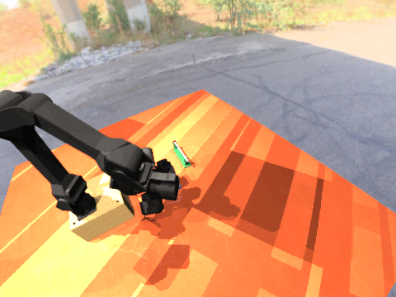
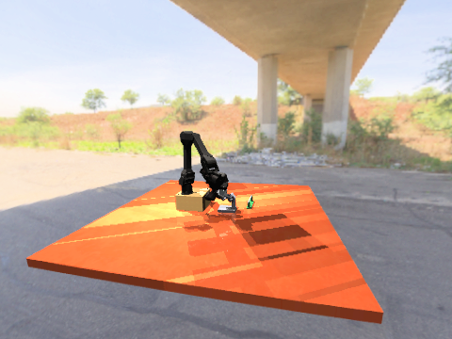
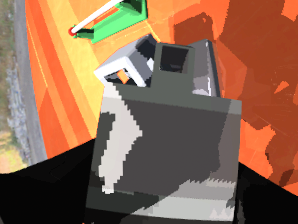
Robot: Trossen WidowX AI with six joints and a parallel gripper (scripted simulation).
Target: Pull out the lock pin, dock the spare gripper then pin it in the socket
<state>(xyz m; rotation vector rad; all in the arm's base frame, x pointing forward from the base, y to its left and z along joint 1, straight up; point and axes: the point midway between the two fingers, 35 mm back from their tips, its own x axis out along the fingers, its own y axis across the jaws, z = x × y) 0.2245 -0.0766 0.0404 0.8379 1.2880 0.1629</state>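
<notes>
My gripper tip is 17 cm short of the green slanted bar, 13 cm to the right of it and 9 cm above it. From my gripper tip the other things lie so: mount 6 cm below, 4 cm to the left, 4 cm ahead; then spare gripper 1 cm to the right, 1 cm above.
</notes>
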